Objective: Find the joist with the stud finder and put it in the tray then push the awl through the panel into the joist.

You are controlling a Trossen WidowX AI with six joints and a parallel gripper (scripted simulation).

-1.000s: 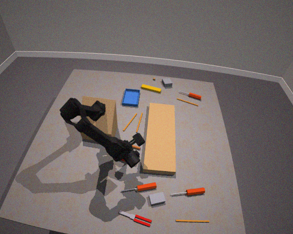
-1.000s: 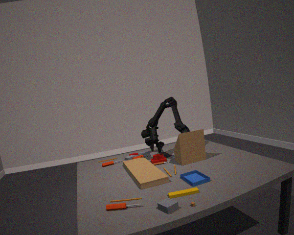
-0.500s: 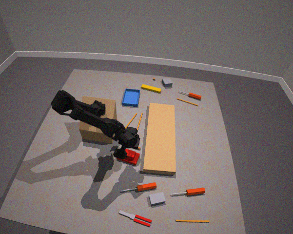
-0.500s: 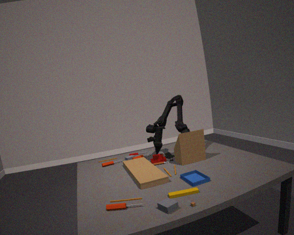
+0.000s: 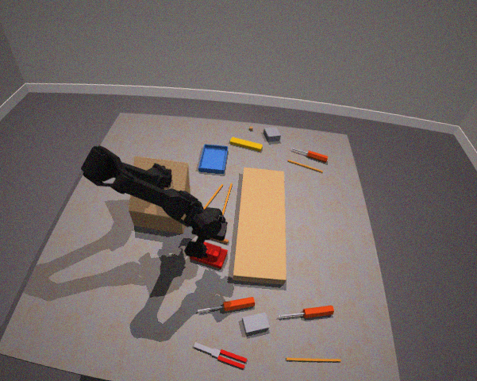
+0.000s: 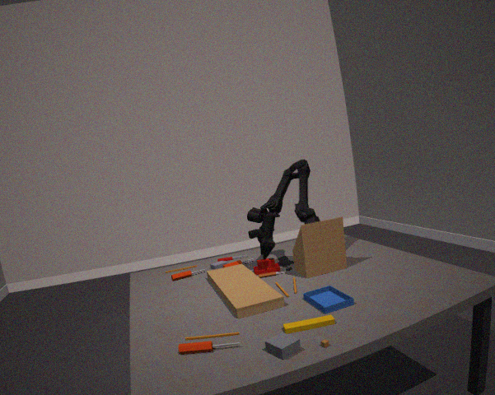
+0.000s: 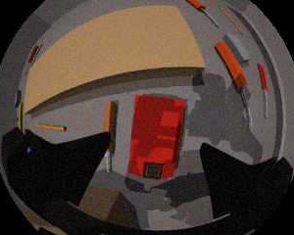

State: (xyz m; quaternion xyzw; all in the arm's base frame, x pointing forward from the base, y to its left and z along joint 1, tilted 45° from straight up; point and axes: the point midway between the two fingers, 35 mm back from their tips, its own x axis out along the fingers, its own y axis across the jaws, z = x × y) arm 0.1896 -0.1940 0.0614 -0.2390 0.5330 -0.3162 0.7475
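My gripper tip is now 3 cm above the red stud finder and 2 cm past it. Round my gripper tip: awl: 8 cm to the left, 7 cm below, 2 cm behind; blue tray: 50 cm to the left, 6 cm below, 6 cm behind; yellow bar: 64 cm to the left, 8 cm ahead, 7 cm below.
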